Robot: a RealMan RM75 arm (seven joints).
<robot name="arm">
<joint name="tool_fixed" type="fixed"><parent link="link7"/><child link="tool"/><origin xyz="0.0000 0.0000 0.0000" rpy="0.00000 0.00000 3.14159"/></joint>
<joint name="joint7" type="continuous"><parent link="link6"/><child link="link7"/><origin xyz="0.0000 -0.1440 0.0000" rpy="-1.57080 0.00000 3.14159"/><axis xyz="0 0 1"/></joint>
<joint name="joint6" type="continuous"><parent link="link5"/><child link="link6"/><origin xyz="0.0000 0.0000 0.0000" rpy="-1.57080 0.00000 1.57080"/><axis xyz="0 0 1"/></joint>
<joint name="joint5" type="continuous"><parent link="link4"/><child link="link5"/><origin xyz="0.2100 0.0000 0.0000" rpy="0.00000 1.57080 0.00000"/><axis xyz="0 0 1"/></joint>
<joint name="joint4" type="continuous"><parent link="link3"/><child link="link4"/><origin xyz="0.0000 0.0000 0.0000" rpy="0.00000 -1.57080 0.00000"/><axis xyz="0 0 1"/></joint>
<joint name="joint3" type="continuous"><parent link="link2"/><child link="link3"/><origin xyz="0.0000 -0.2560 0.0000" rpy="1.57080 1.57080 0.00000"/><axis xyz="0 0 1"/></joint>
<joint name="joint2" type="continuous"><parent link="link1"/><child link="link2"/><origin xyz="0.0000 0.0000 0.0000" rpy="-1.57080 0.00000 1.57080"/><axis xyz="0 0 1"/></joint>
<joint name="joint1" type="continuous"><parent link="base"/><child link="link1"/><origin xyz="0.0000 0.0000 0.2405" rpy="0.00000 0.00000 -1.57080"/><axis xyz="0 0 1"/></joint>
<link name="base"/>
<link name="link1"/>
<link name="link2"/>
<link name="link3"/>
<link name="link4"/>
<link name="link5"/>
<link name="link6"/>
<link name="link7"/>
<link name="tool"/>
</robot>
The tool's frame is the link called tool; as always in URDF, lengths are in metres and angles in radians. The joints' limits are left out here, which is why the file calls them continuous.
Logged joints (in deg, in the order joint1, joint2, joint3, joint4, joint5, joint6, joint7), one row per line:
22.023 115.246 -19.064 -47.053 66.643 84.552 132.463
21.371 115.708 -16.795 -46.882 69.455 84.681 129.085
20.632 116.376 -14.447 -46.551 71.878 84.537 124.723
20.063 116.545 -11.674 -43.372 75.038 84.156 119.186
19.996 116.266 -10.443 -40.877 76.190 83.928 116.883
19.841 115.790 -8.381 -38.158 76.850 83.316 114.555
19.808 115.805 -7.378 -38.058 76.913 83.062 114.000
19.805 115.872 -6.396 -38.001 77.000 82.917 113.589
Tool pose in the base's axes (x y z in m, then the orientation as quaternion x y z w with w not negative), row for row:
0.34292 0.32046 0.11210 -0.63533 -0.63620 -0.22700 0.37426
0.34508 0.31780 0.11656 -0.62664 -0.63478 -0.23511 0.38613
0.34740 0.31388 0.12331 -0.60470 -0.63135 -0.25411 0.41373
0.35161 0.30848 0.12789 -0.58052 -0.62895 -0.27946 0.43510
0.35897 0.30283 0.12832 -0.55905 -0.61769 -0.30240 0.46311
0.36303 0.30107 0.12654 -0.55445 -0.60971 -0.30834 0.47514
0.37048 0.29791 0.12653 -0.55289 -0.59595 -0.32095 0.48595
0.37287 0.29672 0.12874 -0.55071 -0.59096 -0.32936 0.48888
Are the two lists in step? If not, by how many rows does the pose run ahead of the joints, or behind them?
The pose runs 1 row behind the joints: the pose in row i belongs to the joints in row i - 1.
